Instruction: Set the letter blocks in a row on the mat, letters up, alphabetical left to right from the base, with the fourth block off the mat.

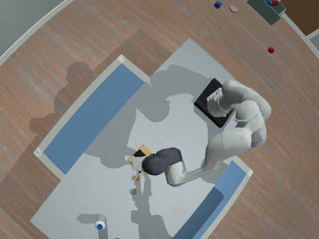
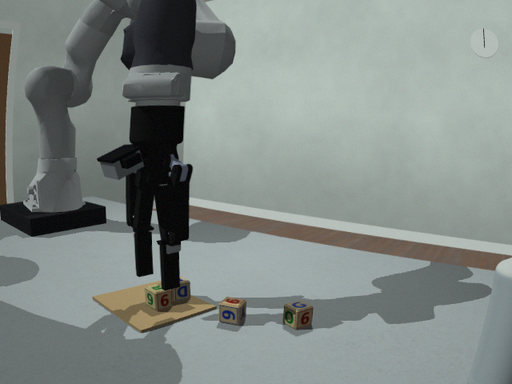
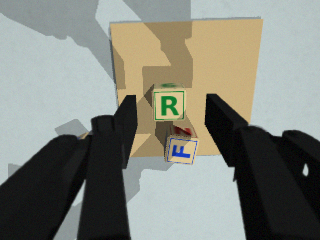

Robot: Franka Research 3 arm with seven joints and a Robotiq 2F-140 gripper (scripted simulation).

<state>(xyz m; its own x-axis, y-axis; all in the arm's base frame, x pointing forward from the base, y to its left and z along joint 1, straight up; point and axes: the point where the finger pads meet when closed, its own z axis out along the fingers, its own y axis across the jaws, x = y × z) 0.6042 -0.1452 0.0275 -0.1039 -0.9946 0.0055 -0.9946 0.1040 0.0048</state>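
Right now the tan mat is 20 mm behind my hand and 70 mm below it. Also, from my hand: block 10 mm behind, 50 mm to the left, 60 mm below.
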